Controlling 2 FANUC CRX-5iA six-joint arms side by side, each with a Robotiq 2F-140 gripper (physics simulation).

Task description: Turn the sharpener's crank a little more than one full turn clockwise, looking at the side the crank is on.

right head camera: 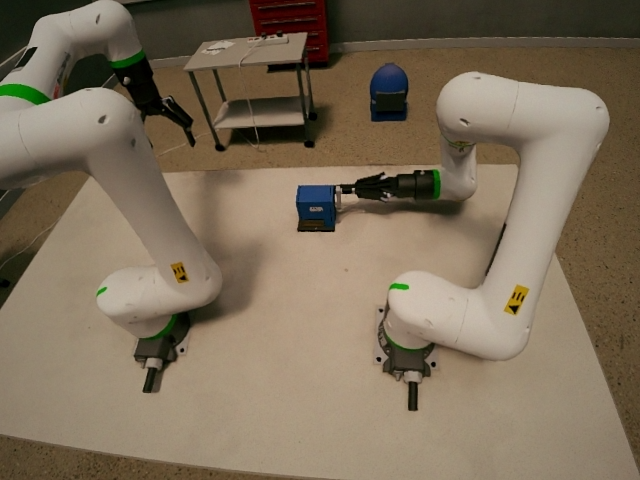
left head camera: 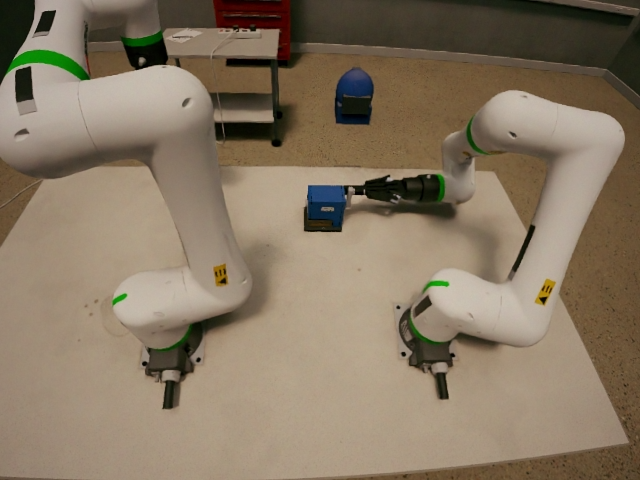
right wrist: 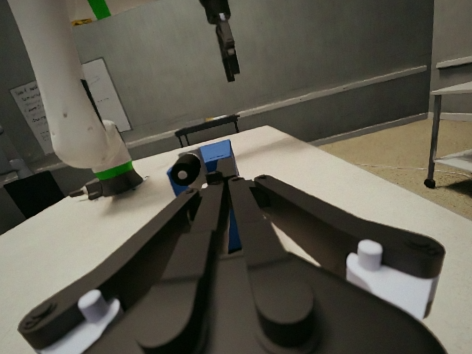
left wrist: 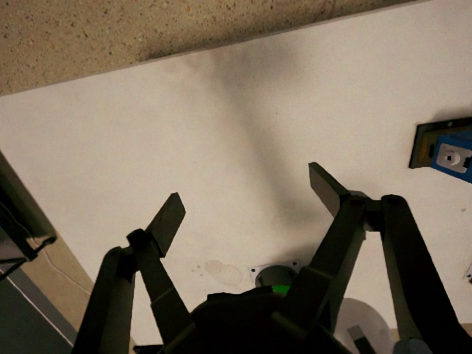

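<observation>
The blue sharpener stands upright on its dark base at the back middle of the table. Its pale crank arm is on the side facing the right arm. The crank's black knob is near the arm's upper end. My right gripper is shut and empty; its fingertips are close beside the knob, right of it in the right wrist view, and partly hide the crank. Contact is unclear. My left gripper is open and empty, high at the left, away from the sharpener.
A grey cart with a cable and power strip stands behind the table. A red drawer cabinet and a blue helmet-shaped object are farther back.
</observation>
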